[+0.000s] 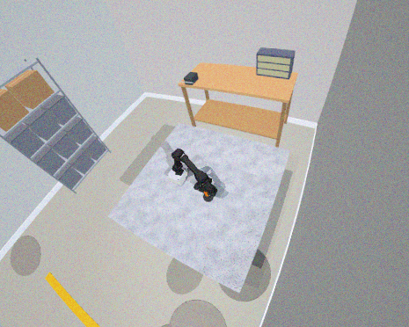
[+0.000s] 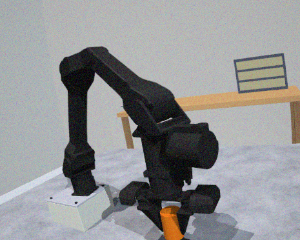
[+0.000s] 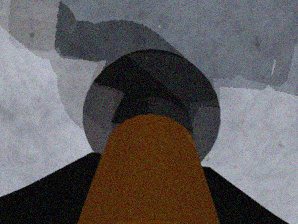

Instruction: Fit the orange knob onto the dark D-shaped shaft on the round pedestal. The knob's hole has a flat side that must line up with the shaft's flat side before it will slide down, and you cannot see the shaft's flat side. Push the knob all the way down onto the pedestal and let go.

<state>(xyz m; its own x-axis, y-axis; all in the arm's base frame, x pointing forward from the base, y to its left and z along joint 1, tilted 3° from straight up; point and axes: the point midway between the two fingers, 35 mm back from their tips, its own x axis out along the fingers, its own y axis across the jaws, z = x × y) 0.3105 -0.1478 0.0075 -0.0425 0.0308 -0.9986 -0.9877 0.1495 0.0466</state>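
The orange knob is 20 mm above my gripper tip. From my gripper tip the other things lie so: round dark pedestal: 40 mm below.
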